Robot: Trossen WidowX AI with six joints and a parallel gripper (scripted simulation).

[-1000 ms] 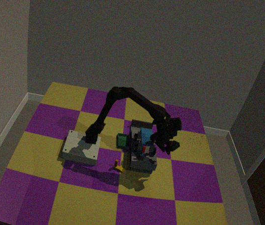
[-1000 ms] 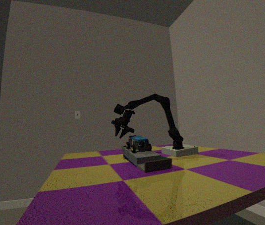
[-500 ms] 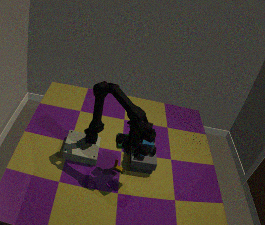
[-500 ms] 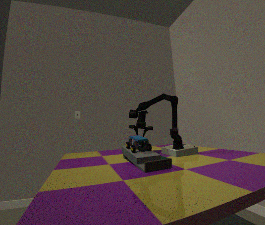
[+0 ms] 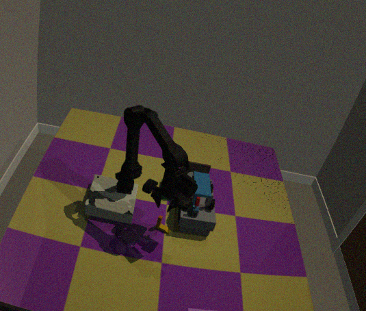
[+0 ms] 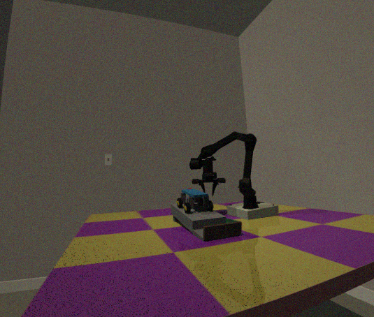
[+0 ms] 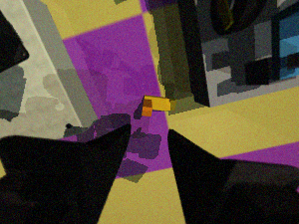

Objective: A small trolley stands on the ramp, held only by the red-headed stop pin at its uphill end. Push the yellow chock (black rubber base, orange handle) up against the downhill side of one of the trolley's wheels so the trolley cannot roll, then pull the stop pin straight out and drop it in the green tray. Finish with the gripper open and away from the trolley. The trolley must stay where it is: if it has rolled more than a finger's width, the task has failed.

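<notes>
The yellow chock is 2 cm ahead of my gripper tip, 1 cm to the right of it and 10 cm below it. Round my gripper tip: grey ramp: 17 cm ahead, 13 cm to the left, 7 cm below; blue-topped trolley: 17 cm ahead, 12 cm to the left; red-headed stop pin: 13 cm ahead, 2 cm to the left, 1 cm above.
</notes>
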